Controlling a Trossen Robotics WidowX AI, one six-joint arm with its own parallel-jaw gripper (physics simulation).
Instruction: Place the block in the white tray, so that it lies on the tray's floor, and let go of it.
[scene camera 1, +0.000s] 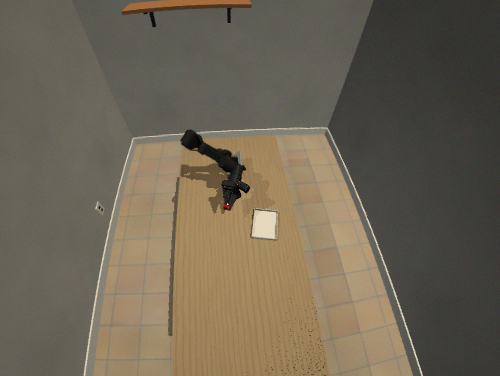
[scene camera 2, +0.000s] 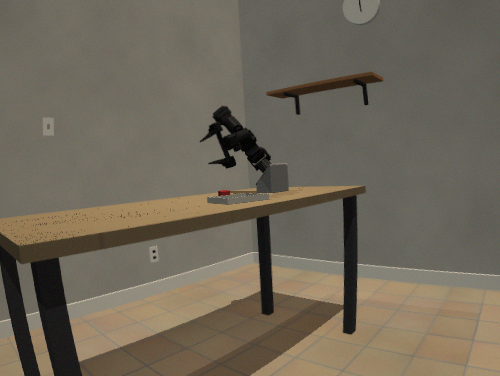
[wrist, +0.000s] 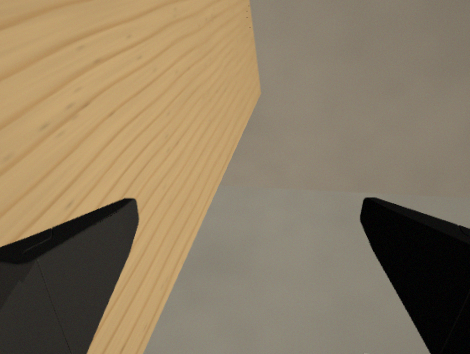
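Pixels of known places: gripper, between the fingertips: (scene camera 1: 228, 206) (scene camera 2: 204, 152) (wrist: 251, 209); arm's base, origin of its link: (scene camera 2: 270, 172).
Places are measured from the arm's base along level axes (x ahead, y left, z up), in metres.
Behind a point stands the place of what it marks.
The red block (scene camera 1: 227, 206) {x 0.249, y -0.069, z -0.061 m} (scene camera 2: 224, 192) {x 0.253, y -0.052, z -0.067 m} rests on the table, outside the tray. In scene camera 1 it is left of the tray and partly covered by the gripper; in scene camera 2 it shows beyond the tray's wall. The white tray (scene camera 1: 265, 238) {x 0.458, y 0.105, z -0.074 m} (scene camera 2: 245, 199) {x 0.405, y 0.179, z -0.078 m} is a shallow rectangle with low walls, and its bare floor shows in scene camera 1. My gripper (scene camera 1: 228, 202) {x 0.337, y -0.068, z 0.094 m} (scene camera 2: 205, 152) {x 0.337, y -0.068, z 0.094 m} (wrist: 251, 209) {x 0.337, y -0.068, z 0.094 m} is open and empty, well above the table, with its fingers pointing sideways and slightly down. The block and the tray do not show in the wrist view.
The long wooden table (scene camera 1: 225, 300) {x 0.731, y -0.135, z -0.088 m} (scene camera 2: 150, 210) {x 0.666, y 0.010, z -0.088 m} (wrist: 125, 125) {x 0.486, y -0.121, z -0.088 m} bears the arm's grey base (scene camera 2: 276, 177) {x 0.016, y 0.042, z -0.023 m} near its far end. A wall shelf (scene camera 1: 187, 6) (scene camera 2: 325, 85) hangs beyond that end. Walls stand around the table.
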